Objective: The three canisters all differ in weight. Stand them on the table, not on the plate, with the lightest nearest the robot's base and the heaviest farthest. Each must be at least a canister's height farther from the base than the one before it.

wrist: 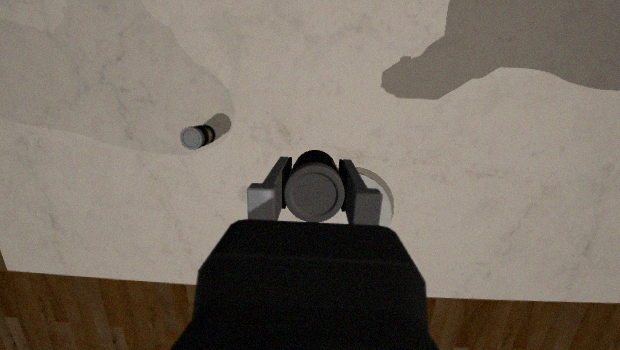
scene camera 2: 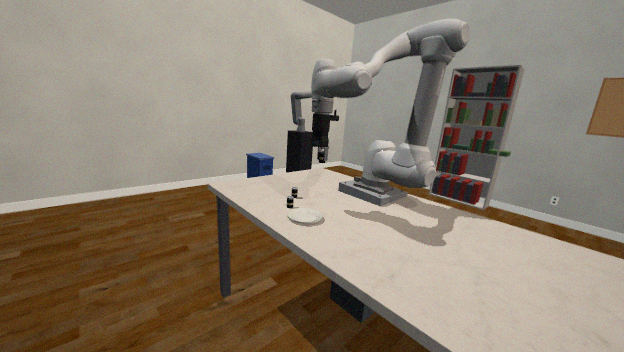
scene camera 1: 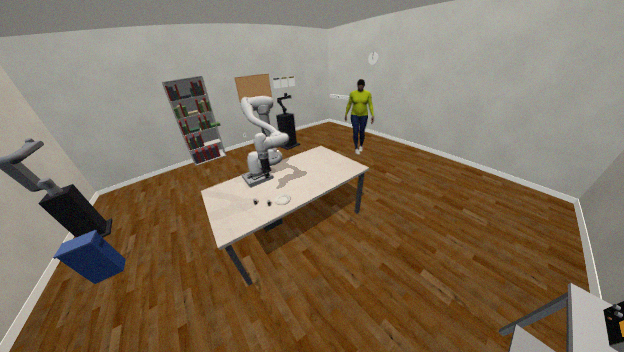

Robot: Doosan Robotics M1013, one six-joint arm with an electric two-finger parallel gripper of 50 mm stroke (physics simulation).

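Seen in the pictures: gripper, fingertip midpoint: (wrist: 314,174) (scene camera 2: 322,159) (scene camera 1: 267,176); arm's base, link origin: (scene camera 2: 373,187) (scene camera 1: 257,174).
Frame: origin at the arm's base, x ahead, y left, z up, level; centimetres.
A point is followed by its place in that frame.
My gripper (scene camera 1: 267,175) {x 40.7, y -8.7, z 19.1 cm} (scene camera 2: 322,154) {x 40.7, y -8.7, z 19.1 cm} (wrist: 314,174) {x 40.7, y -8.7, z 19.1 cm} is shut on a dark canister with a grey lid (scene camera 2: 321,157) {x 42.2, y -8.1, z 20.5 cm} (wrist: 315,195) {x 40.8, y -8.6, z 22.9 cm}, held upright high above the table (scene camera 1: 235,215) {x 38.7, y -47.5, z -4.1 cm} (scene camera 2: 475,290) {x 55.3, y 57.6, z -4.1 cm} (wrist: 500,225) {x 59.6, y 21.4, z -4.1 cm}. A second canister, black with a light band (scene camera 1: 269,203) {x 52.1, y -18.3, z -1.0 cm} (scene camera 2: 290,202) {x 51.6, y -16.8, z -1.1 cm}, stands on the table beside the white plate (scene camera 1: 283,200) {x 55.9, y -5.4, z -3.5 cm} (scene camera 2: 305,216) {x 53.9, y -5.5, z -3.6 cm} (wrist: 387,204) {x 53.1, y 1.7, z -2.6 cm}. It is hidden in the wrist view. The third canister (scene camera 1: 255,201) {x 39.9, y -26.1, z -0.6 cm} (scene camera 2: 294,192) {x 40.1, y -25.0, z -1.0 cm} (wrist: 192,137) {x 38.8, y -25.8, z 0.9 cm} stands farther from the plate. The plate is partly hidden behind a finger in the wrist view. The weights cannot be seen.
The robot's base (scene camera 1: 257,180) {x 10.7, y -6.3, z 0.1 cm} (scene camera 2: 372,191) {x 8.5, y 3.3, z 0.3 cm} stands at the table's back edge. The arm's shadow lies across the table. A blue bin (scene camera 1: 92,257) (scene camera 2: 260,165) and a bookshelf (scene camera 1: 177,112) (scene camera 2: 510,120) stand away from the table. A person (scene camera 1: 359,105) stands beyond it.
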